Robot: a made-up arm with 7 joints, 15 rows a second.
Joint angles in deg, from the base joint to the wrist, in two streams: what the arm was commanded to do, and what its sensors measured. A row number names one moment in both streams.
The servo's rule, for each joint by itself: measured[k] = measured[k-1] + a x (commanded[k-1-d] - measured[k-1]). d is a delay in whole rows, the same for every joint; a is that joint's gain. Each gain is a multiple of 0.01, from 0.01 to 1. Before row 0 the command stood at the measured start. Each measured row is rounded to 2 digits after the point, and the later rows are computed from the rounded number. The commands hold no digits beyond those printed.
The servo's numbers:
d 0
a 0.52 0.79 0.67 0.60 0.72 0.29 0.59
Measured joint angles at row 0:
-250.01 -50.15 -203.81 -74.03 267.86 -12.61 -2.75
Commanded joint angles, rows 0 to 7:
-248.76 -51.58 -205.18 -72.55 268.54 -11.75 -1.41
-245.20 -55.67 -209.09 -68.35 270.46 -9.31 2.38
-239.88 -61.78 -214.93 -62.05 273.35 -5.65 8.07
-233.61 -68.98 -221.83 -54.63 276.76 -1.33 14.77
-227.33 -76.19 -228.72 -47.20 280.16 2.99 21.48
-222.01 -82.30 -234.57 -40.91 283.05 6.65 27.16
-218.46 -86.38 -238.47 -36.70 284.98 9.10 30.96
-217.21 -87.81 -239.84 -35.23 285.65 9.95 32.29
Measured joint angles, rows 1 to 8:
-249.36 -51.28 -204.73 -73.14 268.35 -12.36 -1.96
-247.20 -54.75 -207.65 -70.27 269.87 -11.48 0.60
-243.39 -60.30 -212.53 -65.34 272.38 -9.79 5.01
-238.30 -67.16 -218.76 -58.91 275.53 -7.34 10.77
-232.60 -74.29 -225.43 -51.88 278.86 -4.34 17.09
-227.09 -80.62 -231.55 -45.30 281.88 -1.15 23.03
-222.60 -85.17 -236.19 -40.14 284.11 1.82 27.71
-219.80 -87.26 -238.64 -37.19 285.22 4.18 30.41

